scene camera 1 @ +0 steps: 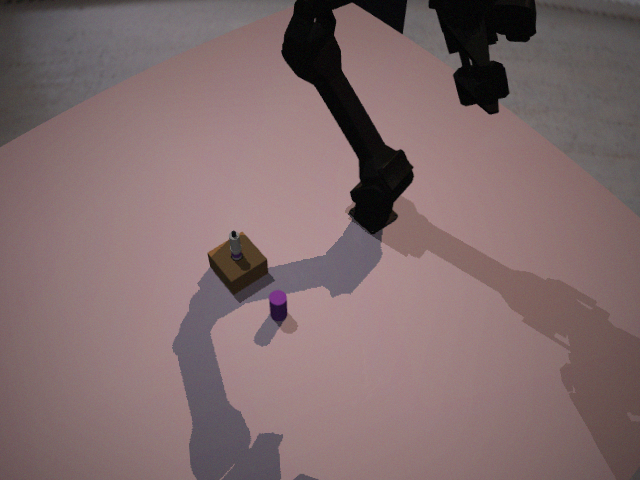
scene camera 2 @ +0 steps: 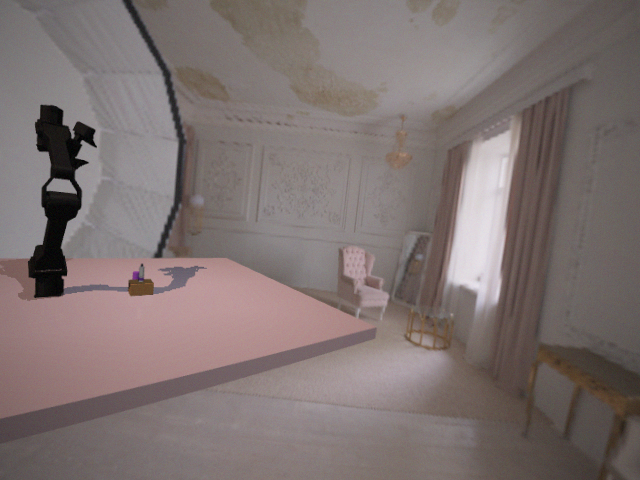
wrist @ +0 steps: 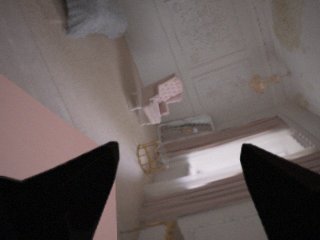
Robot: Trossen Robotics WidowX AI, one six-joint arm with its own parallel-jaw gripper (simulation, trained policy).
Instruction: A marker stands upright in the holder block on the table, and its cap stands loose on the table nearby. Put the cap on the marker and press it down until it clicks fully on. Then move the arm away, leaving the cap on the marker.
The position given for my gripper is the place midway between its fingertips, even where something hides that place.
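Observation:
My gripper [scene camera 1: 489, 90], [wrist: 179, 150] visible. Brown holder block [scene camera 1: 259, 271] visible.

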